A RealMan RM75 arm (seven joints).
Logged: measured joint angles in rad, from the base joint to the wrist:
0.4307 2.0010 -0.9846 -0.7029 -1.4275 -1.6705 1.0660
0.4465 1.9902 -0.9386 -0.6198 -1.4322 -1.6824 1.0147
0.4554 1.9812 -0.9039 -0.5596 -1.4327 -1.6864 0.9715
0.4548 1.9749 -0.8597 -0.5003 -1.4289 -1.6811 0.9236
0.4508 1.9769 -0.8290 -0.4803 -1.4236 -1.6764 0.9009
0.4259 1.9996 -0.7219 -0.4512 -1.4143 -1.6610 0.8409
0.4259 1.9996 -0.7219 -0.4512 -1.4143 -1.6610 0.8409
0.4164 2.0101 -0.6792 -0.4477 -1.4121 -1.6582 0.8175
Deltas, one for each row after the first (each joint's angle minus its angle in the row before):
0.0158 -0.0108 0.0460 0.0831 -0.0047 -0.0119 -0.0513
0.0089 -0.0090 0.0347 0.0602 -0.0005 -0.0040 -0.0432
-0.0006 -0.0063 0.0442 0.0593 0.0038 0.0053 -0.0479
-0.0040 0.0020 0.0307 0.0200 0.0053 0.0047 -0.0227
-0.0249 0.0227 0.1071 0.0291 0.0093 0.0154 -0.0600
0.0000 0.0000 0.0000 0.0000 0.0000 0.0000 0.0000
-0.0095 0.0105 0.0427 0.0035 0.0022 0.0028 -0.0234

